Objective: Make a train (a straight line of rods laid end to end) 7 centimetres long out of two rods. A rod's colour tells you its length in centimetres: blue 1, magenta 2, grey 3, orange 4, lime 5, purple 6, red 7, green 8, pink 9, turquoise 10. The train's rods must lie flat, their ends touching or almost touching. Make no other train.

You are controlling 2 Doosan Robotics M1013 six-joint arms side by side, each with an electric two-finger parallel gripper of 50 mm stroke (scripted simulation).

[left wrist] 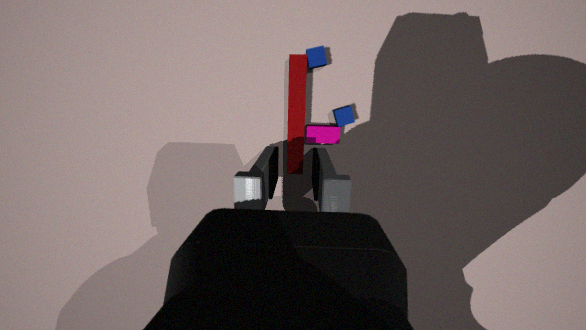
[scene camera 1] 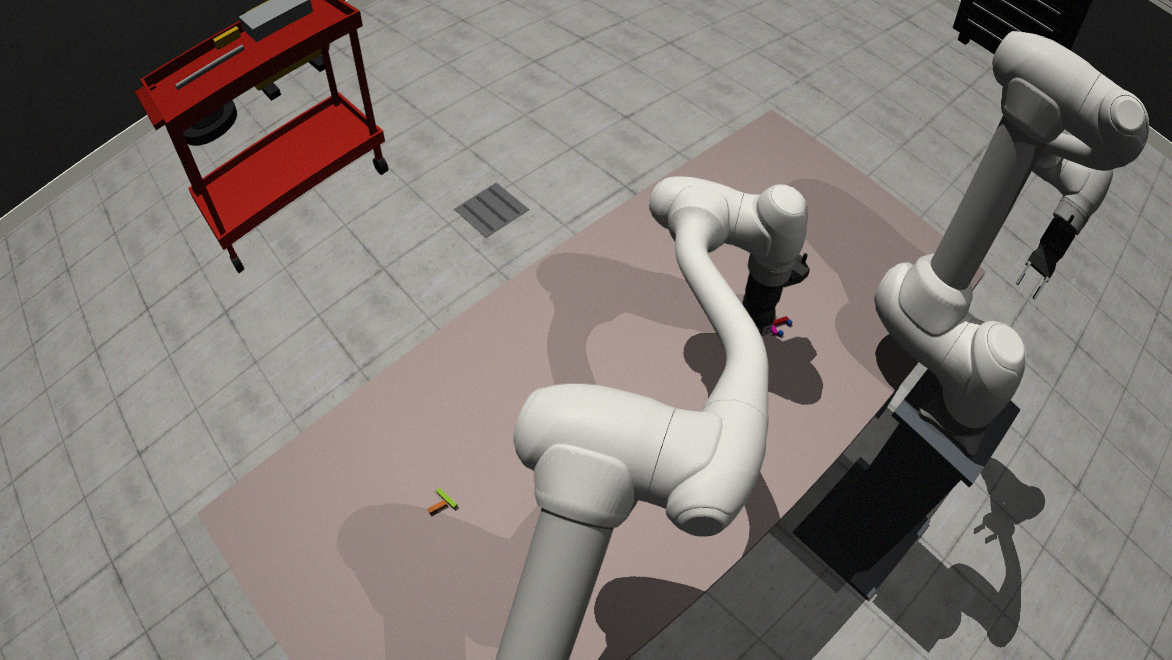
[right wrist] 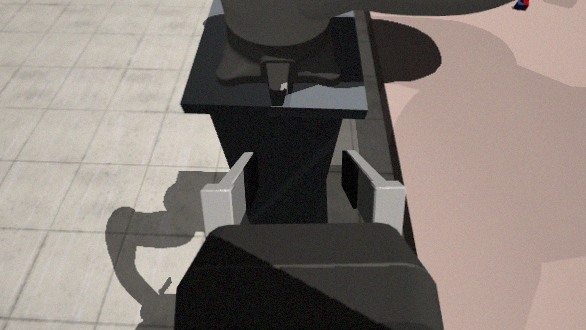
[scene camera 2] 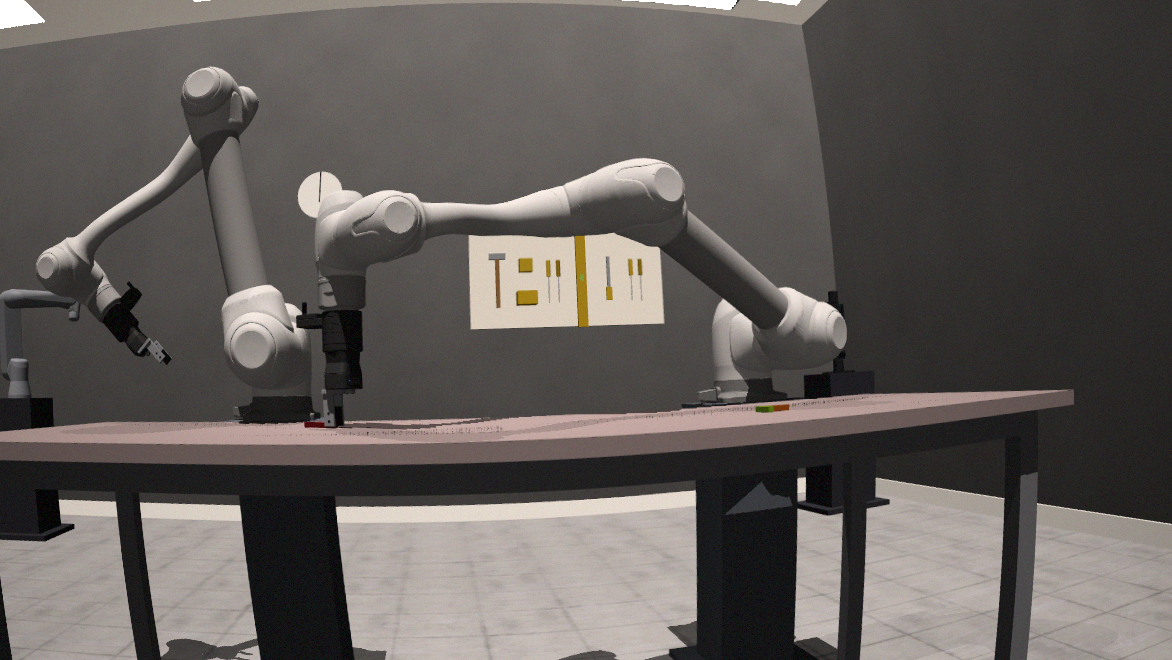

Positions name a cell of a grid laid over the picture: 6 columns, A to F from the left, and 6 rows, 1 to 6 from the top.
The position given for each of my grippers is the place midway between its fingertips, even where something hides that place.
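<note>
My left gripper (scene camera 2: B4), also (scene camera 1: D3) and (left wrist: D3). My right gripper (scene camera 2: A4), also (scene camera 1: F3) and (right wrist: D4). Red rod (left wrist: D2).
</note>
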